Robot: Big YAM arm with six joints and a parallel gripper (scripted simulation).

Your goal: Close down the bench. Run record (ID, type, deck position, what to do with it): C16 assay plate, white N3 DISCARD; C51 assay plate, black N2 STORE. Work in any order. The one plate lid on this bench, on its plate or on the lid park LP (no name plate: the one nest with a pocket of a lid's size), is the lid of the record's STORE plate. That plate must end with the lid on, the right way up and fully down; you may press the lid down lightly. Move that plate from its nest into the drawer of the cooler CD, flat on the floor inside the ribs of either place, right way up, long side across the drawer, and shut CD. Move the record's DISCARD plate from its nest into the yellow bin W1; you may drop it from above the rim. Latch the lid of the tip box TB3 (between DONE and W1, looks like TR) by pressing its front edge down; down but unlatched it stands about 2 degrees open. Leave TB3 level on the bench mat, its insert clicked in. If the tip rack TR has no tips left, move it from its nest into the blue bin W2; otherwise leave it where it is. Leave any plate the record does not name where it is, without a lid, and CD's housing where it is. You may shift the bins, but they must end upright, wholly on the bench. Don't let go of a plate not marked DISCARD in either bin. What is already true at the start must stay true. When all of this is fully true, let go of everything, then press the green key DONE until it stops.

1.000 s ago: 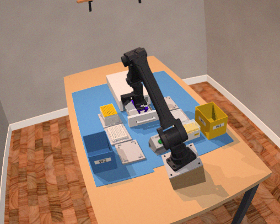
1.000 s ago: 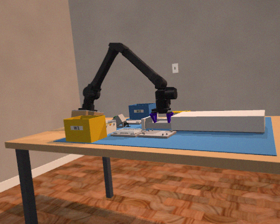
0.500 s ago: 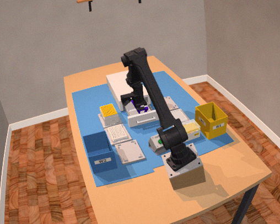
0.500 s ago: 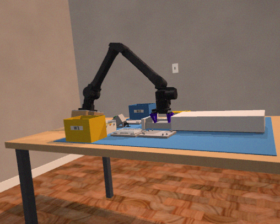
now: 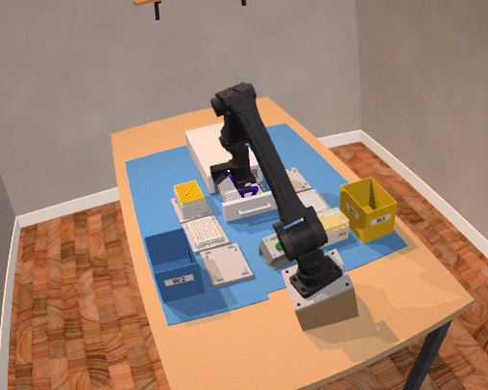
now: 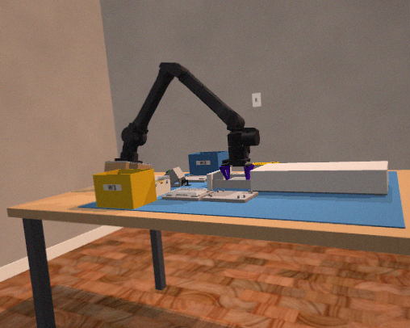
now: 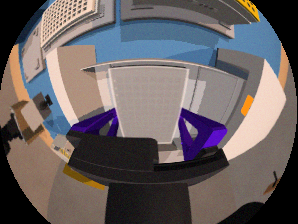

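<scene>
Right now my hand is right at the plate lid. From my hand the other things lie so: cooler CD (170 mm ahead, 20 mm to the right, 10 mm above); cooler drawer (30 mm ahead); black plate (right at my hand).
</scene>
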